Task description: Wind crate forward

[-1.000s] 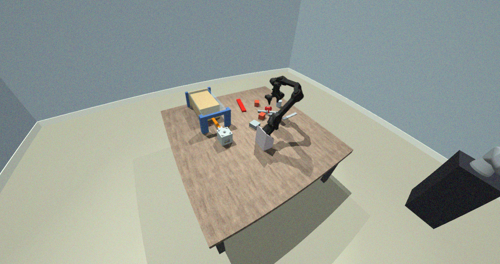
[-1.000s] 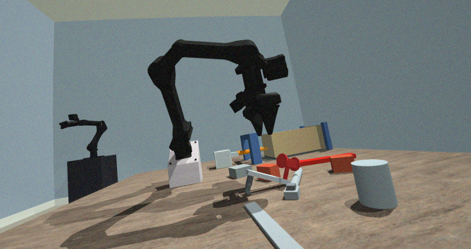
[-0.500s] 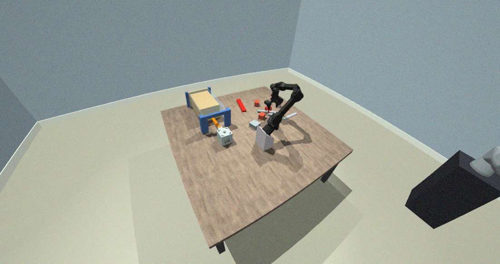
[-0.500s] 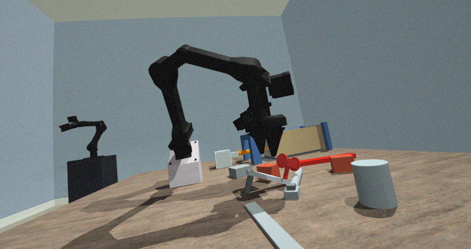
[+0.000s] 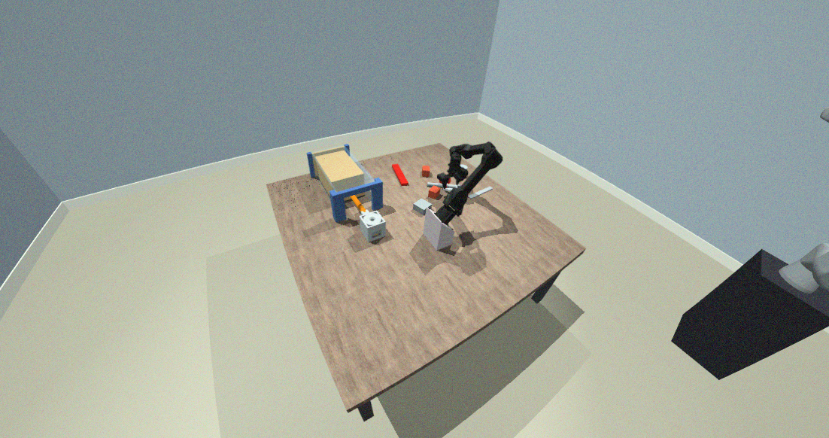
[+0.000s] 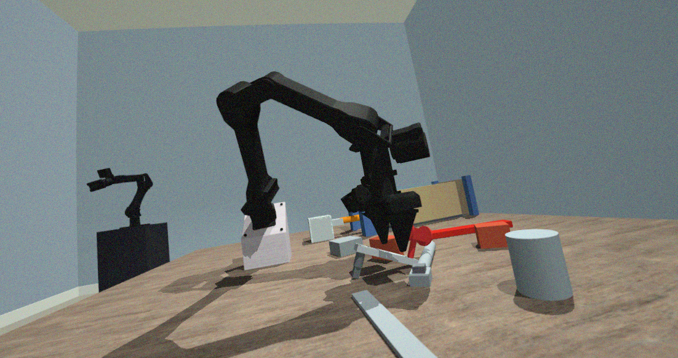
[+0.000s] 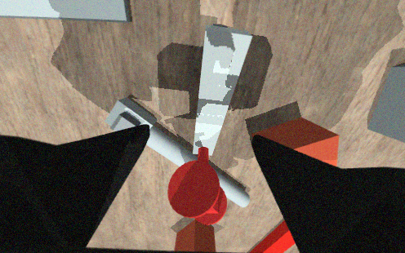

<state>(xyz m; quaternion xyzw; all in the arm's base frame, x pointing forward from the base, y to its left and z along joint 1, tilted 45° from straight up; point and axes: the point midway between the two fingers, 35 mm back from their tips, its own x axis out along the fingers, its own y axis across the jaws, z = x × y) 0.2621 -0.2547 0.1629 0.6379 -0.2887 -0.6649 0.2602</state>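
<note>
Now: the winch handle 10 mm to the left of my gripper tip and 10 mm below it. From my gripper tip the other things lie so: grey block 50 mm behind, 230 mm to the left, 20 mm below; flat grey strip 90 mm behind, 170 mm to the right, 40 mm below; red knob 50 mm ahead.
</note>
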